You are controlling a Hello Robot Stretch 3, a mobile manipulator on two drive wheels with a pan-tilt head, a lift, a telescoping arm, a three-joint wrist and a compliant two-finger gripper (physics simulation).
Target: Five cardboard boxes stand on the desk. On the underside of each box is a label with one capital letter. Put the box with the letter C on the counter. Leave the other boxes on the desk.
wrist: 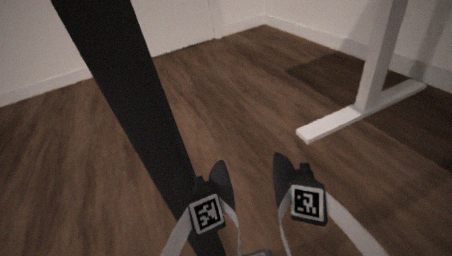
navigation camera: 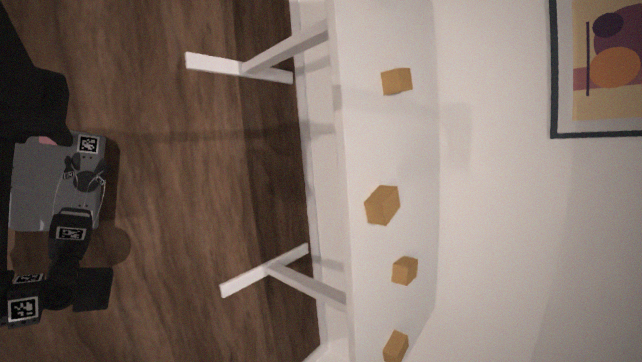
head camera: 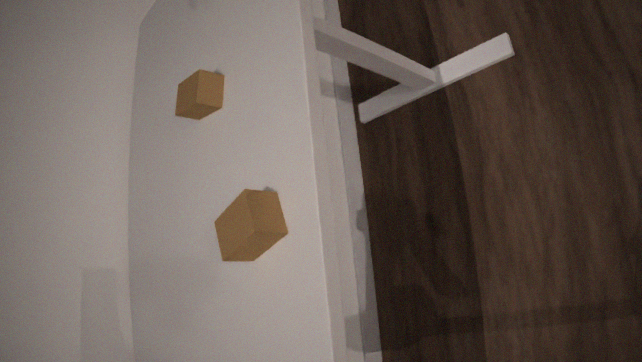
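Where they show: gripper, fingertip midpoint: (navigation camera: 90,156); robot's base, link origin: (navigation camera: 85,179).
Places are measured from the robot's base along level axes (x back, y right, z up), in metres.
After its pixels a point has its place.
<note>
Plain brown cardboard boxes stand on the white desk (head camera: 165,200) @(x -0.935, y 0.008, z 0.950 m) (navigation camera: 380,145) @(x -0.563, y -0.174, z 0.950 m). The biggest-looking box (head camera: 251,226) @(x -0.507, y -0.018, z 1.000 m) (navigation camera: 382,205) @(x -0.500, y -0.022, z 1.000 m) is near the desk's front edge. A smaller box (head camera: 200,95) @(x -0.710, y 0.183, z 0.994 m) (navigation camera: 404,270) @(x -0.710, y 0.181, z 0.990 m) stands beyond it, nearer the wall. The navigation view also shows a box (navigation camera: 396,81) @(x -0.553, y -0.338, z 0.991 m) at the upper end and a box (navigation camera: 396,346) @(x -0.741, y 0.451, z 0.984 m) at the bottom edge. A fifth box does not show. The undersides and their letters are hidden. The counter does not show. My gripper (navigation camera: 86,166) @(x -0.010, y -0.077, z 0.532 m) (wrist: 250,174) @(x -0.010, y -0.077, z 0.532 m) is open, with no box between its fingers, over the robot's base and away from the desk.
White desk legs with long feet (head camera: 472,57) (navigation camera: 212,64) (wrist: 332,122) stand on the dark wood floor (head camera: 550,175) @(x -0.499, y 0.154, z 0.000 m) (navigation camera: 175,200) @(x -0.356, y 0.075, z 0.000 m) (wrist: 240,100). A wall runs behind the desk, with a framed picture (navigation camera: 553,75) @(x -1.103, y -0.531, z 1.375 m). A black post (wrist: 120,95) crosses the wrist view's left side.
</note>
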